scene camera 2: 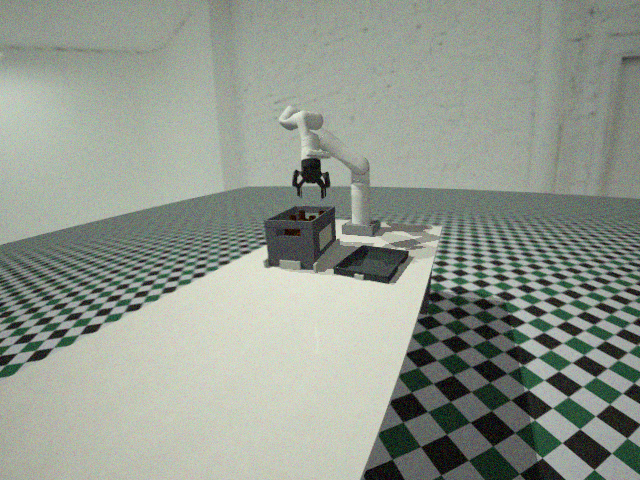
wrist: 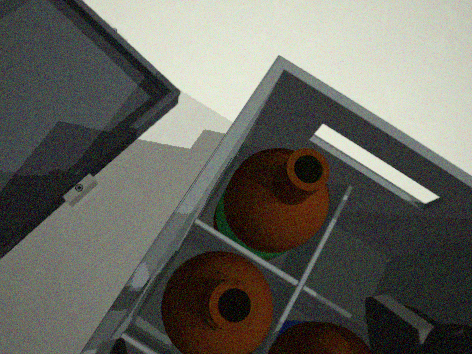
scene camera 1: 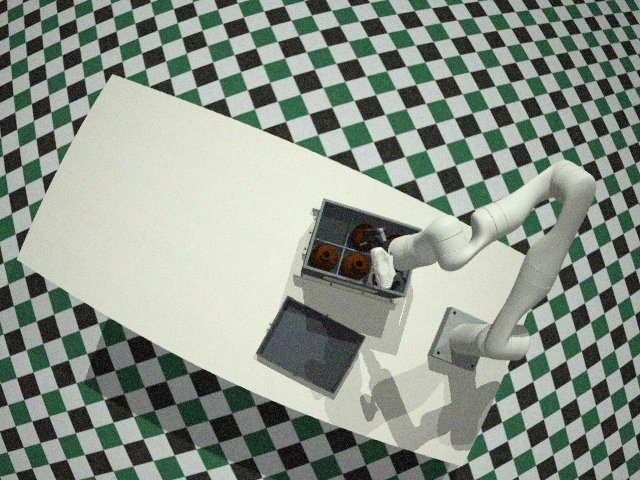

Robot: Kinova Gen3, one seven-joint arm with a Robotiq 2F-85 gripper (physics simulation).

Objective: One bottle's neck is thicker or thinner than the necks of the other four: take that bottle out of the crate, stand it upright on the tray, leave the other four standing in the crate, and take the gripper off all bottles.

The gripper (scene camera 2: pixel 311 198) is open, with nothing in its grasp. Also in view: a dark tray (wrist: pixel 83 94).
